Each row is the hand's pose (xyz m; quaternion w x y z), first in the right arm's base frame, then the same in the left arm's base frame.
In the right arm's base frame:
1: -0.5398 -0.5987 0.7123 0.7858 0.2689 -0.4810 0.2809
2: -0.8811 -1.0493 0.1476 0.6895 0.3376 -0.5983 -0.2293
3: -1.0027 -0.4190 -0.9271 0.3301 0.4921 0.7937 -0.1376
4: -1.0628 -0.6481 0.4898 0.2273 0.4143 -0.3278 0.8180
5: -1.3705 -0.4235 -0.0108 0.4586 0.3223 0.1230 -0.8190
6: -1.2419 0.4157 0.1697 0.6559 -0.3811 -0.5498 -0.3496
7: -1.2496 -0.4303 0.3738 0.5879 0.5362 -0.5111 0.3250
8: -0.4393 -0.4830 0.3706 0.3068 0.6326 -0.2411 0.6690
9: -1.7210 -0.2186 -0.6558 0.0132 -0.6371 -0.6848 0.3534
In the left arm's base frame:
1: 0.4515 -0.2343 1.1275 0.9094 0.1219 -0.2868 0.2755
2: -0.0862 -0.7914 0.9301 0.8214 0.1128 -0.5227 -0.1984
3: -0.5548 -0.5882 -0.2128 0.2720 0.4293 0.7651 -0.3954
4: -0.1180 -0.2670 1.1175 0.4054 0.4753 -0.1360 0.7689
5: -0.5737 -0.1903 0.6906 0.4380 0.0843 0.0145 -0.8949
6: -0.3548 0.6189 0.4653 0.6296 -0.5903 -0.4646 -0.1982
7: -0.3246 -0.0772 0.9869 0.7803 0.4248 -0.3563 0.2894
8: 0.4290 -0.2720 0.7556 0.5022 0.6488 -0.0813 0.5659
9: -1.1213 -0.1767 0.1608 0.0231 -0.5945 -0.5495 0.5866

